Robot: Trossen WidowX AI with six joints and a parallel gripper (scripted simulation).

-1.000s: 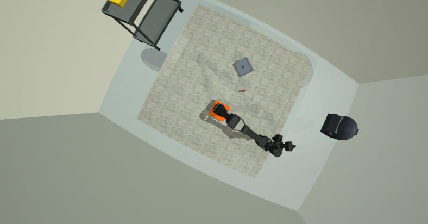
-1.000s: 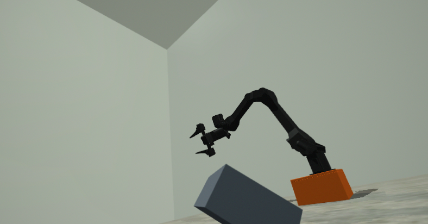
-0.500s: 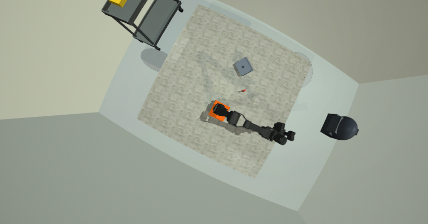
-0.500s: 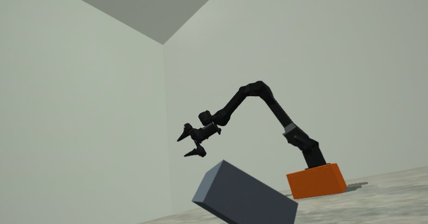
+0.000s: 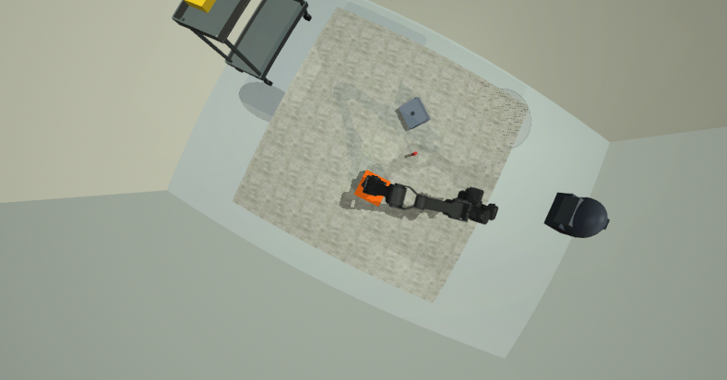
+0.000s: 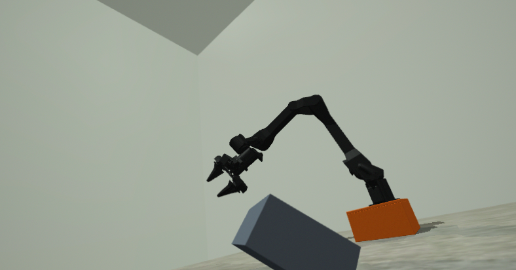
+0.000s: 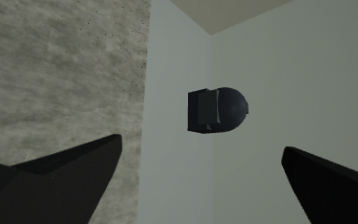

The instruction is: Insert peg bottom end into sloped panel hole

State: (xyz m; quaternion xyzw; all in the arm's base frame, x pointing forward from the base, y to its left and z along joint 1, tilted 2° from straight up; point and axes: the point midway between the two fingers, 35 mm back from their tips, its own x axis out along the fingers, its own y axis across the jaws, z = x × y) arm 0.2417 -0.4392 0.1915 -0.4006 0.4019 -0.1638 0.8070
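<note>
My gripper tip is 37 cm to the right of the red round peg and 18 cm above it. Round my gripper tip: sloped blue-grey panel (50 cm to the left, 19 cm below, 18 cm ahead).
</note>
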